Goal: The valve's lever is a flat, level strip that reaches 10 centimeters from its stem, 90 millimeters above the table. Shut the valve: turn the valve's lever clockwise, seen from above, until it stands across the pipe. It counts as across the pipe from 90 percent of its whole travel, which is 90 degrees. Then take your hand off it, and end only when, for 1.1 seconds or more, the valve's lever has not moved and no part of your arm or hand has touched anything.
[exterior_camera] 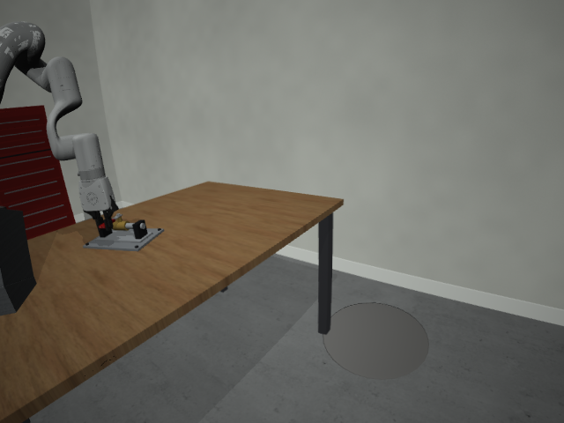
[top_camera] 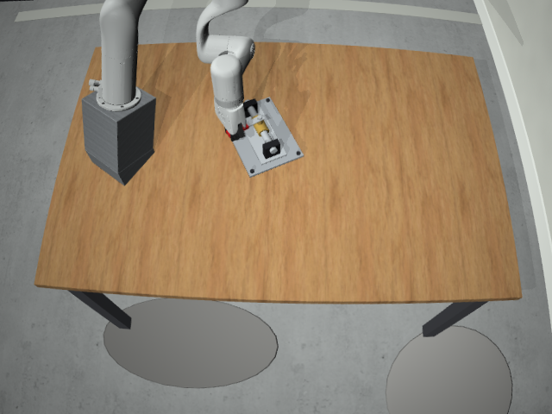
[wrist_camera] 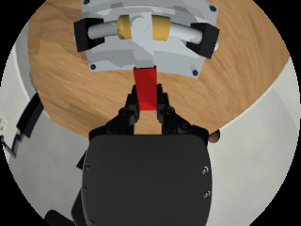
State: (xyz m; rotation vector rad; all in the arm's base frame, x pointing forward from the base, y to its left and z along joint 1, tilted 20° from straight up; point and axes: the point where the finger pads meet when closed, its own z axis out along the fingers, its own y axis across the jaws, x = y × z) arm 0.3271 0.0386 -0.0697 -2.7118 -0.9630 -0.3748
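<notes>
Right now the valve lever is 4 cm ahead of my hand and 3 cm to the left of it.
</notes>
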